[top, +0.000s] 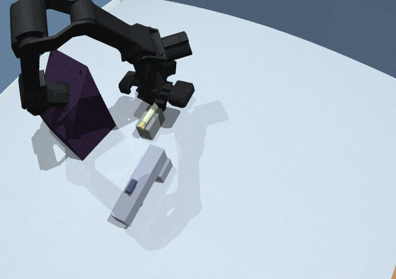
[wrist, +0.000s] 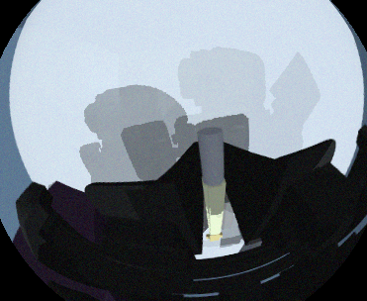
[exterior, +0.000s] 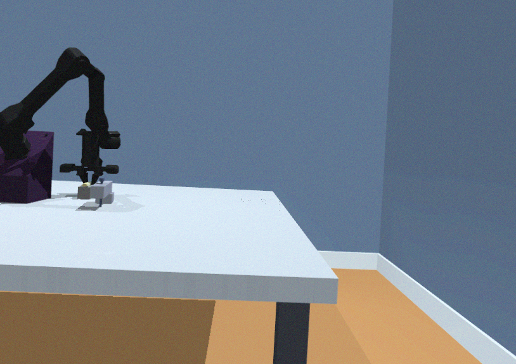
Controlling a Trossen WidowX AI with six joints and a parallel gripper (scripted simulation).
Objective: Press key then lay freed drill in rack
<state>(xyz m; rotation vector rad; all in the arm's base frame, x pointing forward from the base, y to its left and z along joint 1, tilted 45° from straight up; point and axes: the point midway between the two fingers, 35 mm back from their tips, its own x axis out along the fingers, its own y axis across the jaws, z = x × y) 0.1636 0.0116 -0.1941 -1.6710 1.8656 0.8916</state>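
The drill lies 4 cm to the right of my gripper tip and 4 cm above it. Also, from my gripper tip: grey rack (5 cm to the right, 1 cm above); then blue key (24 cm to the right, 9 cm ahead, 4 cm above); then long housing (21 cm to the right, 9 cm ahead, 3 cm above).
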